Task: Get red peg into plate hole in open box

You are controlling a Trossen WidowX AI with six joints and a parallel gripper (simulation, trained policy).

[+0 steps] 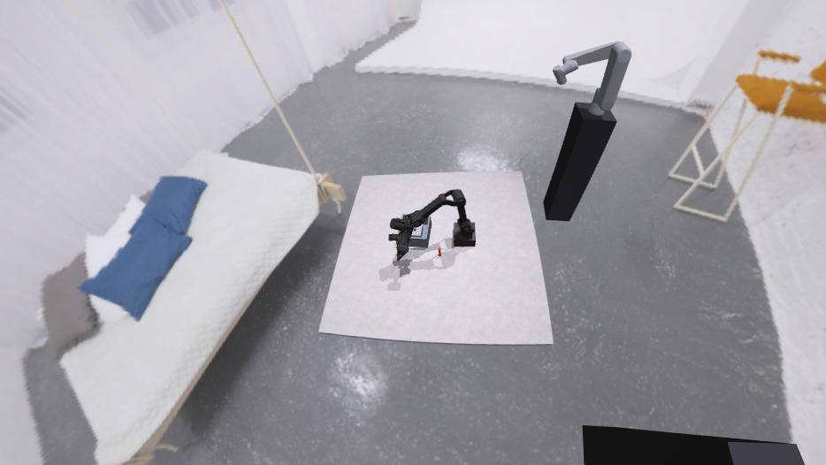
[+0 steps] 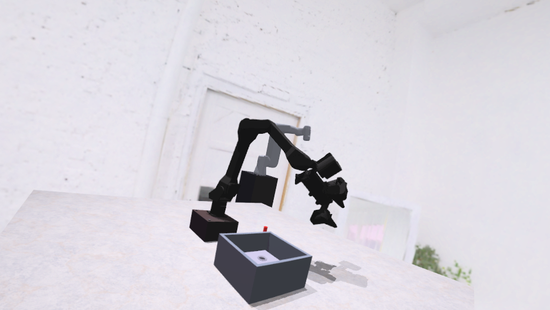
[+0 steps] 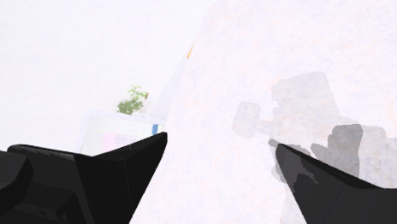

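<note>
The red peg is 210 mm behind my gripper tip, 150 mm to the right of it and 140 mm below it. Round my gripper tip: grey box 30 mm behind, 290 mm to the right, 160 mm below.
</note>
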